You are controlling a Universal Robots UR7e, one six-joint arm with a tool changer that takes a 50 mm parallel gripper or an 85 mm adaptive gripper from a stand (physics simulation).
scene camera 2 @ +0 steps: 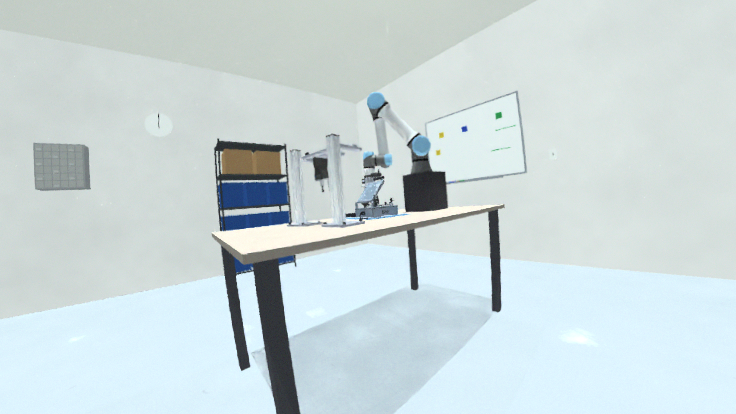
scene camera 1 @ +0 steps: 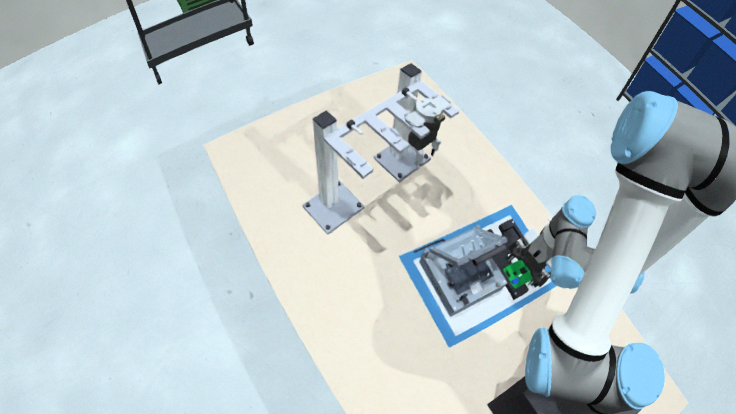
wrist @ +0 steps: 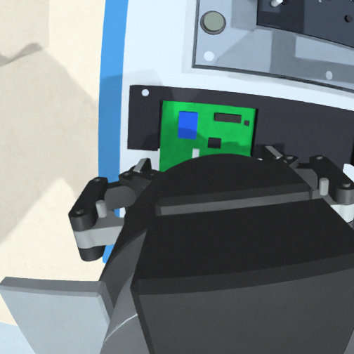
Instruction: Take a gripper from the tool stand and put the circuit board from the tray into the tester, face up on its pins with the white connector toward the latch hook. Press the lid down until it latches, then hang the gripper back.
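Places are measured from the arm's base along level axes (x back, y left, z down), in millimetres.
Pixels of known places: arm's base, origin of the base link: (scene camera 2: pixel 421 173).
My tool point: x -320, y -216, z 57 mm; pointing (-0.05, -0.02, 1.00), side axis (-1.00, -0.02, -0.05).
Ahead of a thing's pixels: the offset from my tool point to its top centre. "spot": to the spot under its first point. Level surfaces: height alone.
The green circuit board {dz +180, dx -5, dy -12 mm} (scene camera 1: pixel 516 273) (wrist: pixel 170 135) lies face up in the dark tray {spot: dz +180, dx +38, dy +52 mm} (scene camera 1: pixel 518 294) (wrist: pixel 142 122), its blue part and a small white connector (wrist: pixel 195 153) showing; its near edge is hidden behind the gripper. My adaptive gripper (scene camera 1: pixel 528 266) (wrist: pixel 207 160) is open, its fingertips apart from the board's left and right edges in the wrist view. Their height against the board is hard to tell. The grey tester {spot: dz +149, dx -134, dy +225 mm} (scene camera 1: pixel 437 282) (scene camera 2: pixel 378 211) (wrist: pixel 225 47) stands beside the tray, its clear lid (scene camera 1: pixel 465 246) (scene camera 2: pixel 370 191) tilted up. I cannot make out the latch hook clearly.
The tool stand (scene camera 1: pixel 326 164) (scene camera 2: pixel 334 180) rises at the far part of the table {dz +208 mm} (scene camera 1: pixel 272 169) (scene camera 2: pixel 288 239), with the other gripper (scene camera 1: pixel 423 135) (scene camera 2: pixel 320 168) hanging in it. Tester and tray are on a blue-bordered white mat {dz +206 mm} (scene camera 1: pixel 451 337) (wrist: pixel 113 100).
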